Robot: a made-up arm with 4 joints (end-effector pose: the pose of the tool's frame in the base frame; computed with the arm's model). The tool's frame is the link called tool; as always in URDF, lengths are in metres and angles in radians.
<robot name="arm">
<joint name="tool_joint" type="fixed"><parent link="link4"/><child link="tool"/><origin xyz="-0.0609 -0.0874 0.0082"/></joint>
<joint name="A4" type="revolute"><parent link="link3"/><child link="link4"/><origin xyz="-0.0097 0.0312 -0.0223"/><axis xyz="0 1 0"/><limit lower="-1.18" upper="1.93" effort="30" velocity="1.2"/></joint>
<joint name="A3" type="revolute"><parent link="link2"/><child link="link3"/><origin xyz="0.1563 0.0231 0.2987"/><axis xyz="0 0 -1"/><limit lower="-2.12" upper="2.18" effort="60" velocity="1"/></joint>
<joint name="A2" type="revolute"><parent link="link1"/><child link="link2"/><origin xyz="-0.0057 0.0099 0.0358"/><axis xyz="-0.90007 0.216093 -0.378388"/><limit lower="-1.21" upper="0.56" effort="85" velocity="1.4"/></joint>
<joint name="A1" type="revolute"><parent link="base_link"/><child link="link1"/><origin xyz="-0.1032 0.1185 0.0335"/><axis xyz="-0.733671 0.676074 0.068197"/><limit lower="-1.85" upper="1.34" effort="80" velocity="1.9"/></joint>
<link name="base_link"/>
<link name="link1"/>
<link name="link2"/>
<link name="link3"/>
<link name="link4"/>
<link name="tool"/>
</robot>
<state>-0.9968 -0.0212 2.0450 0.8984</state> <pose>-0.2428 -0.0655 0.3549 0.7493 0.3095 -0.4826 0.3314</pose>
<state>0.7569 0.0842 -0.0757 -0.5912</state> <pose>0.1096 0.2473 0.2026 -0.2723 -0.0137 0.1373 0.9523</pose>
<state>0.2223 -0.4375 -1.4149 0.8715</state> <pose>0.1312 0.0640 0.3685 -0.1924 0.2484 0.6849 0.6574</pose>
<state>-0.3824 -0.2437 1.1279 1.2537</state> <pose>-0.1266 -0.0241 0.3884 0.5125 0.4810 -0.2156 0.6779</pose>
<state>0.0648 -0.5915 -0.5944 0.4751</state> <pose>0.0329 -0.0408 0.3345 0.1231 0.1044 0.4264 0.8900</pose>
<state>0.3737 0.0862 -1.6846 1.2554</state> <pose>0.1927 0.2521 0.3115 -0.4430 0.5589 0.5781 0.3966</pose>
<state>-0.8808 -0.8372 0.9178 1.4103</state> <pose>-0.1778 -0.2306 0.1484 0.6122 0.3744 0.3433 0.6059</pose>
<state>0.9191 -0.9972 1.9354 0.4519</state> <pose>0.1592 0.1949 0.2915 0.0561 0.3987 -0.7379 0.5417</pose>
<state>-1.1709 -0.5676 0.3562 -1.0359</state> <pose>-0.1864 -0.1310 0.1021 0.5474 -0.6505 -0.3125 0.4236</pose>
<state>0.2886 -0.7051 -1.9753 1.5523</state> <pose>0.1313 0.0811 0.3859 -0.5029 0.1865 0.7276 0.4276</pose>
